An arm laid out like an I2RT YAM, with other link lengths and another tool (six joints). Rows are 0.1 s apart.
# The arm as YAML. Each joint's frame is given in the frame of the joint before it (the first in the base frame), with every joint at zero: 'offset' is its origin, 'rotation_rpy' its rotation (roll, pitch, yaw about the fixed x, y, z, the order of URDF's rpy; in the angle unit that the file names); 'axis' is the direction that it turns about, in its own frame. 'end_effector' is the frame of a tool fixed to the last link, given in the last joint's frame.
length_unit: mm
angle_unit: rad
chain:
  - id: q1
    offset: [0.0, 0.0, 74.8]
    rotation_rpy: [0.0, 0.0, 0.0]
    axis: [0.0, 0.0, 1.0]
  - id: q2
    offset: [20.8, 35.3, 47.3]
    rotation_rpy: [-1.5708, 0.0, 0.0]
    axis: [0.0, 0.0, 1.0]
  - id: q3
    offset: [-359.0, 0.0, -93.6]
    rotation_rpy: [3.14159, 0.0, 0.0]
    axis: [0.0, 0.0, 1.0]
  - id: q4
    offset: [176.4, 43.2, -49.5]
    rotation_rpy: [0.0, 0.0, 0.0]
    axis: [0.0, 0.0, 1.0]
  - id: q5
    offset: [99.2, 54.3, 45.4]
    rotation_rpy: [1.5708, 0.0, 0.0]
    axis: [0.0, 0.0, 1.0]
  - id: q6
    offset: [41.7, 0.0, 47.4]
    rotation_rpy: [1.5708, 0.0, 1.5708]
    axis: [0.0, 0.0, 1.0]
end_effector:
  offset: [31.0, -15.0, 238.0]
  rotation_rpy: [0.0, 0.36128, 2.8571]
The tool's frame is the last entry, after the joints.
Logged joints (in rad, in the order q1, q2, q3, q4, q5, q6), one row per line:
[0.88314, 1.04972, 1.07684, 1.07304, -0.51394, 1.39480]
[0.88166, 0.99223, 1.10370, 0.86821, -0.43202, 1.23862]
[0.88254, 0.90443, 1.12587, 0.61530, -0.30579, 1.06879]
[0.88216, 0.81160, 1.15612, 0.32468, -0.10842, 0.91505]
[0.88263, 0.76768, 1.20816, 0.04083, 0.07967, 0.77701]
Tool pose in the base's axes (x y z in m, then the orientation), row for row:
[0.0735, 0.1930, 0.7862, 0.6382, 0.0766, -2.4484]
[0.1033, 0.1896, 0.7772, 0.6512, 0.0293, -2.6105]
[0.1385, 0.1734, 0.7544, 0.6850, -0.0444, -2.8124]
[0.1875, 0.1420, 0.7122, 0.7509, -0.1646, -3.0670]
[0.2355, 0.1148, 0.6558, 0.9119, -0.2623, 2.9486]
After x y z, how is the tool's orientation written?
As angles about the fixed x, y, z axes (roll, pitch, yaw), in radians.
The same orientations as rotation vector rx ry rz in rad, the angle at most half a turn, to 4 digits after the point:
[0.3714, -0.7458, -2.3667]
[0.2658, -0.8329, -2.4999]
[0.0982, -0.9552, -2.6481]
[-0.1896, -1.1109, -2.7933]
[0.4904, 1.3059, 2.7512]

